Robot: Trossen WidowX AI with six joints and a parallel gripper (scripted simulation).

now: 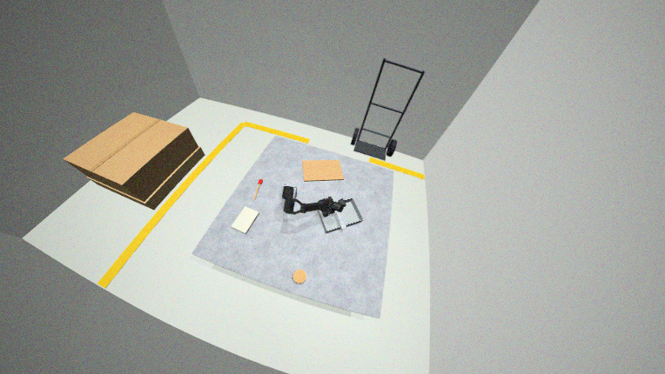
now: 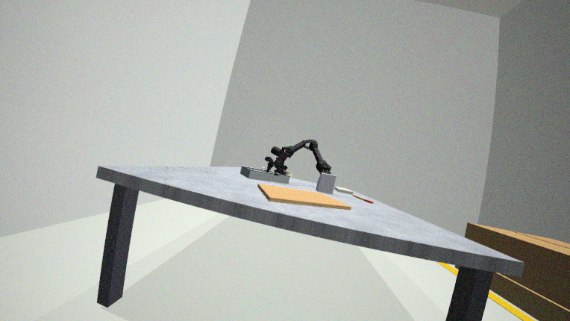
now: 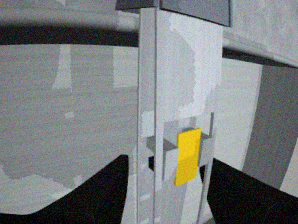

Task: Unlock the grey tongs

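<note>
Right now the yellow lock piece is 30 mm behind my gripper tip, 30 mm above it and 10 mm to the left of it. The rest, counted from my gripper tip: wooden board 410 mm to the left, 170 mm behind, 20 mm below; then red-tipped match 670 mm behind, 110 mm to the left, 30 mm below; then roasting tin 30 mm to the right, 30 mm ahead.
</note>
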